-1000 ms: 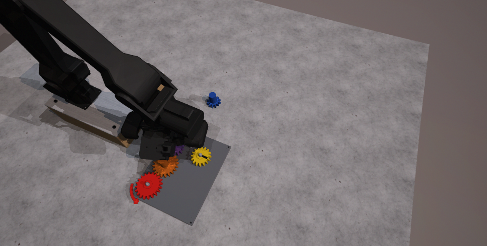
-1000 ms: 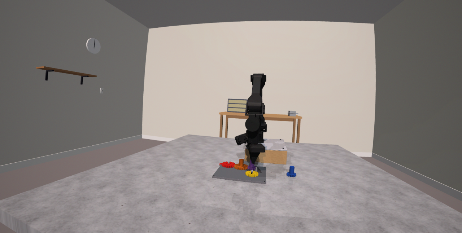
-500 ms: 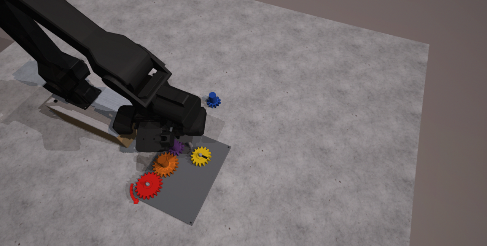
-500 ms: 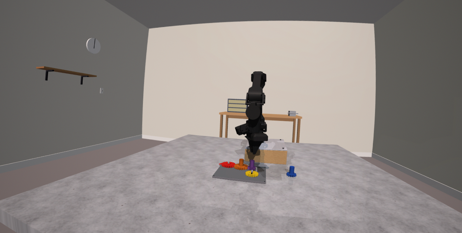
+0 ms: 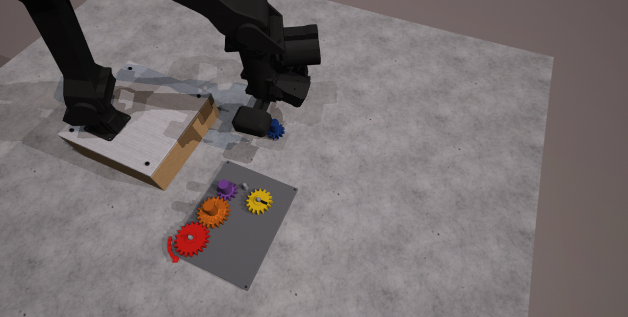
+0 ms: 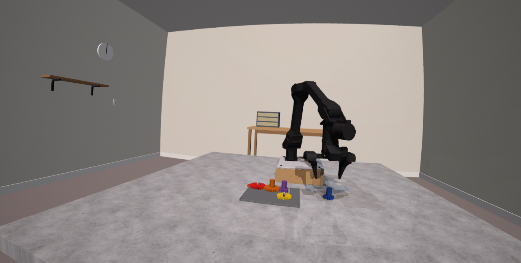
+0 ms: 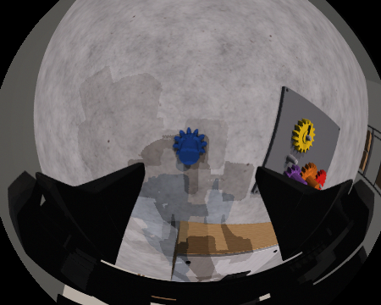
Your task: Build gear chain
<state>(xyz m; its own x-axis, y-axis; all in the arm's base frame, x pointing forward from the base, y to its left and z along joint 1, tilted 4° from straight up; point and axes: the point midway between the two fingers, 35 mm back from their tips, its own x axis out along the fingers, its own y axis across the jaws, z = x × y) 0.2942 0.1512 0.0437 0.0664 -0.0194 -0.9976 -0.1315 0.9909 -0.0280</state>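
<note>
Now: the blue gear 1 cm behind my gripper tip, 1 cm to the left of it and 6 cm below it. Round my gripper tip: yellow gear: 4 cm ahead, 16 cm to the right, 6 cm below; then orange gear: 3 cm behind, 21 cm to the right, 5 cm below; then purple gear: 3 cm behind, 16 cm to the right, 5 cm below.
</note>
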